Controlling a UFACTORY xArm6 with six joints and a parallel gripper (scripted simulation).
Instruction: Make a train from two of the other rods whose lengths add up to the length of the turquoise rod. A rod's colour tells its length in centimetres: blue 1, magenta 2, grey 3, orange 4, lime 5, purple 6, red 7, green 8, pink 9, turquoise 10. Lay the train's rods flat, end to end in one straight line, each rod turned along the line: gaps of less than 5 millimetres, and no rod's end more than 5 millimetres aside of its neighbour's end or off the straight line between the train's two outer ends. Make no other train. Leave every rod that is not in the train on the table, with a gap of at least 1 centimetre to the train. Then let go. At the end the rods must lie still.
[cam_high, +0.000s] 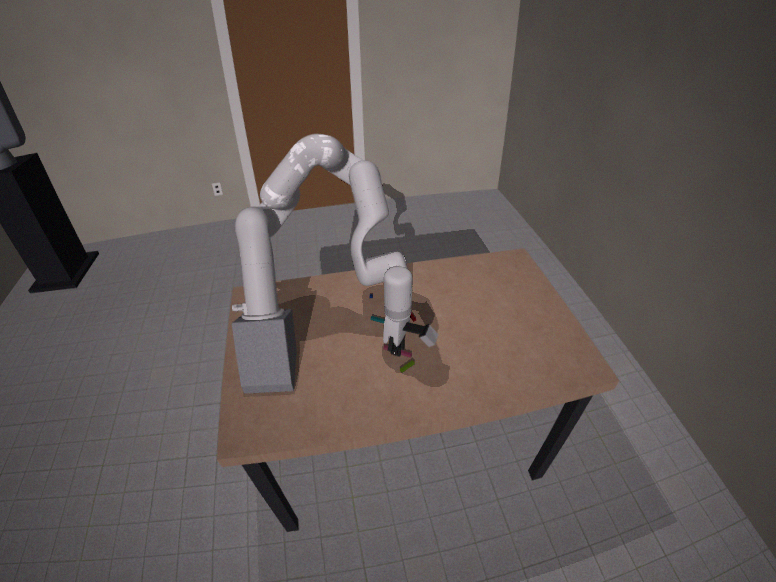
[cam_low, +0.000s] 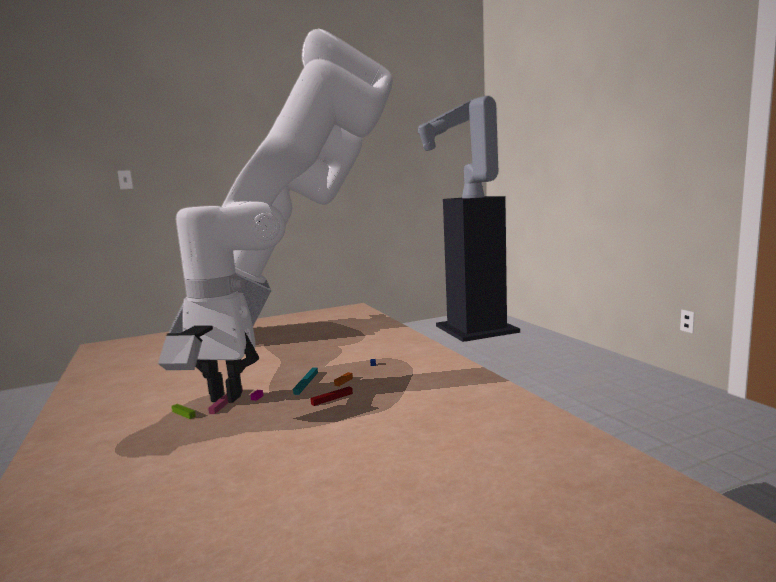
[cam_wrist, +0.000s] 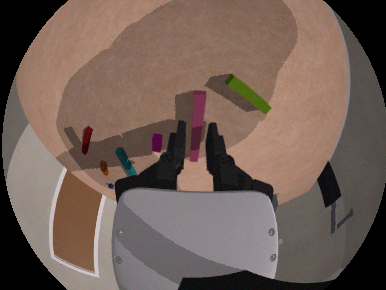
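My hand is 20 mm above the pink rod. The rest, counted from my hand: lime rod (60 mm to the right, 20 mm below, 20 mm ahead); magenta rod (50 mm to the left, 20 mm below, 10 mm ahead); turquoise rod (130 mm to the left, 20 mm below, 20 mm behind).
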